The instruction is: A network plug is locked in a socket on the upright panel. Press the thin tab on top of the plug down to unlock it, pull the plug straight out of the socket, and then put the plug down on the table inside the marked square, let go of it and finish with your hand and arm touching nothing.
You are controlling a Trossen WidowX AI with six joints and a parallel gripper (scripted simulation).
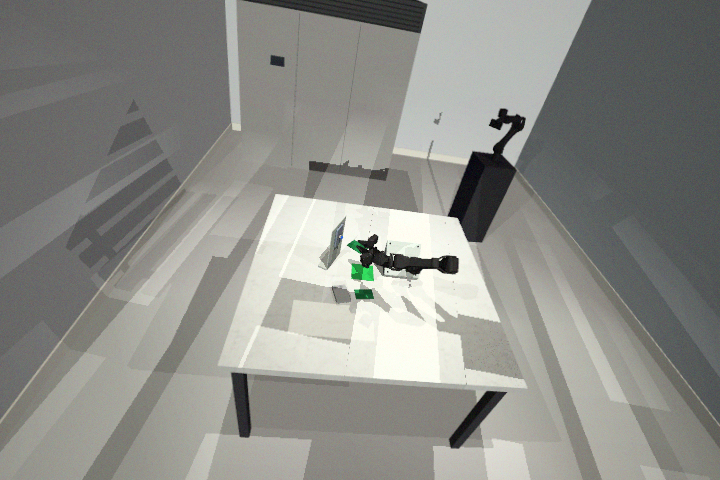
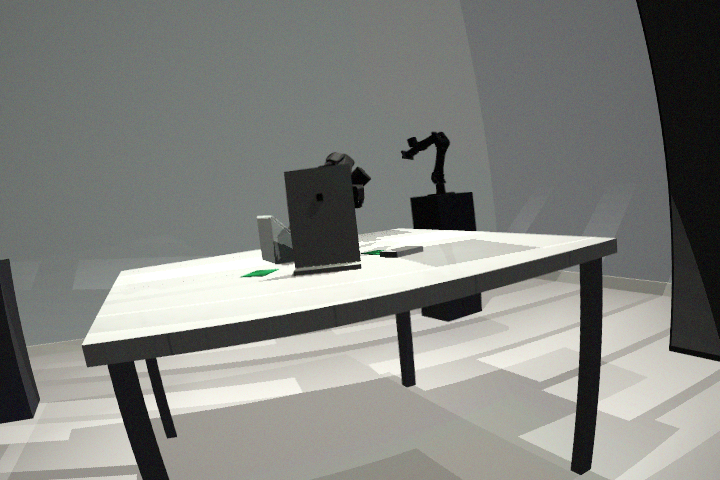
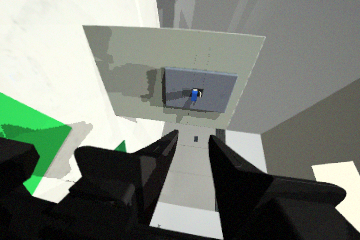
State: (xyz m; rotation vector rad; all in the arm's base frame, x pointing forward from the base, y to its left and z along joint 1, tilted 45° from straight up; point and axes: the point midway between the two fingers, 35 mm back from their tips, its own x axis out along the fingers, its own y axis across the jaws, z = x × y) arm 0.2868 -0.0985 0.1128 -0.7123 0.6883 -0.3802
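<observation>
The blue network plug lies 90 mm ahead of my gripper tip and 50 mm to the right of it. Round my gripper tip: flat grey device: 190 mm to the left, 180 mm below, 70 mm ahead; then upright socket panel: 110 mm ahead, 70 mm below, 60 mm to the right; then bright green square: 180 mm below, 60 mm behind, 20 mm to the left.
</observation>
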